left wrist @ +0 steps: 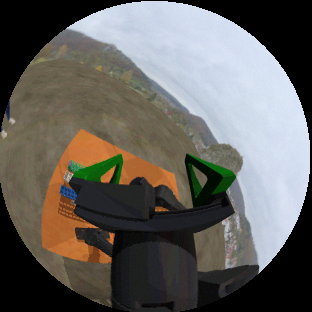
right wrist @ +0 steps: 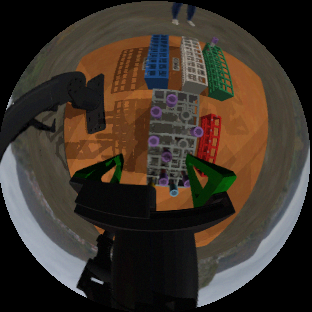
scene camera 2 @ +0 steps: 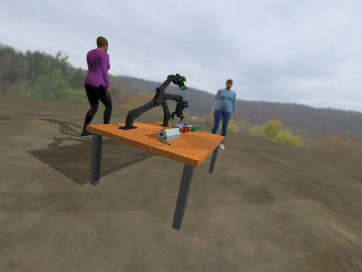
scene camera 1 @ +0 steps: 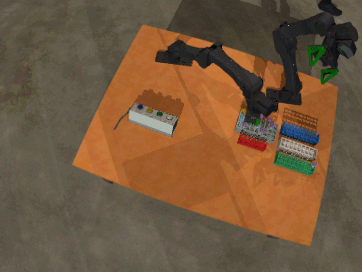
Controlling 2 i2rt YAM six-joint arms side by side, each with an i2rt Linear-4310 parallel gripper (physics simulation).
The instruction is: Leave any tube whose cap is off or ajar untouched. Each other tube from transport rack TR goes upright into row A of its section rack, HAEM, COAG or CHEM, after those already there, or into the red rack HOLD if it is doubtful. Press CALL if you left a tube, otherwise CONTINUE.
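Frame: origin at the left arm's base, x ahead, y left, z up, level; millimetres.
Where they show: left gripper, fingertip midpoint: (left wrist: 153, 156) (scene camera 2: 187, 84) (scene camera 1: 317, 75); right gripper, fingertip midpoint: (right wrist: 154, 156) (scene camera 2: 176, 121) (scene camera 1: 257, 114); left arm's base, link origin: (left wrist: 92, 233) (right wrist: 94, 101) (scene camera 2: 165, 125) (scene camera 1: 283, 97); right arm's base, link origin: (scene camera 2: 128, 128) (scene camera 1: 174, 58).
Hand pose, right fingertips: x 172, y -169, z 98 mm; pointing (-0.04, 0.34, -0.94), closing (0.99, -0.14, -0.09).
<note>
Things, the pixels of their top centre, and the offset from my right fingertips. "pt": a spot on its surface instead.
- grey transport rack, surface spot: (right wrist: 189, 93) (scene camera 1: 275, 136) pt 78 mm ahead, 104 mm left, 41 mm down
- light-blue-capped tube, top centre: (right wrist: 173, 192) 25 mm ahead, 71 mm right, 4 mm down
- yellow-capped tube, top centre: (scene camera 1: 244, 110) 17 mm back, 62 mm right, 4 mm down
- blue rack, top centre: (right wrist: 158, 49) (scene camera 1: 301, 132) (left wrist: 75, 195) 39 mm ahead, 244 mm left, 41 mm down
- white rack, top centre: (right wrist: 193, 53) (scene camera 1: 299, 147) 121 mm ahead, 228 mm left, 41 mm down
- green rack, top centre: (right wrist: 220, 62) (scene camera 1: 296, 162) (left wrist: 82, 168) 196 mm ahead, 215 mm left, 41 mm down
- purple-capped tube, top centre: (scene camera 1: 316, 163) 204 mm ahead, 302 mm left, 4 mm down
- red rack, top centre: (right wrist: 212, 146) (scene camera 1: 253, 141) 116 mm ahead, 4 mm right, 41 mm down
- button console, top centre: (scene camera 1: 152, 114) (scene camera 2: 170, 128) 54 mm ahead, 480 mm right, 14 mm down
The grey transport rack (scene camera 1: 270, 138) (right wrist: 189, 93) holds several purple-capped tubes, a light-blue-capped tube (right wrist: 174, 192) and a yellow-capped tube (scene camera 1: 243, 111). Two grey rings in it may be grey caps or open tube mouths; I cannot tell. The blue rack (scene camera 1: 300, 134) (right wrist: 157, 80), white rack (scene camera 1: 298, 150) (right wrist: 194, 84) and green rack (scene camera 1: 294, 165) (right wrist: 220, 93) stand beyond it. A purple-capped tube (scene camera 1: 315, 164) (right wrist: 214, 41) stands at the green rack's far end. My right gripper (right wrist: 154, 156) is open and empty above the transport rack. My left gripper (scene camera 1: 321, 65) (left wrist: 153, 156) is open and empty, high at the upper right.
The red rack (scene camera 1: 251, 143) (right wrist: 213, 118) stands close beside the transport rack. The button console (scene camera 1: 151, 123) (scene camera 2: 170, 133) stands apart at the left in scene camera 1, with blue, yellow, green and white buttons; its labels are unreadable. Two people stand beyond the table (scene camera 2: 145, 142).
</note>
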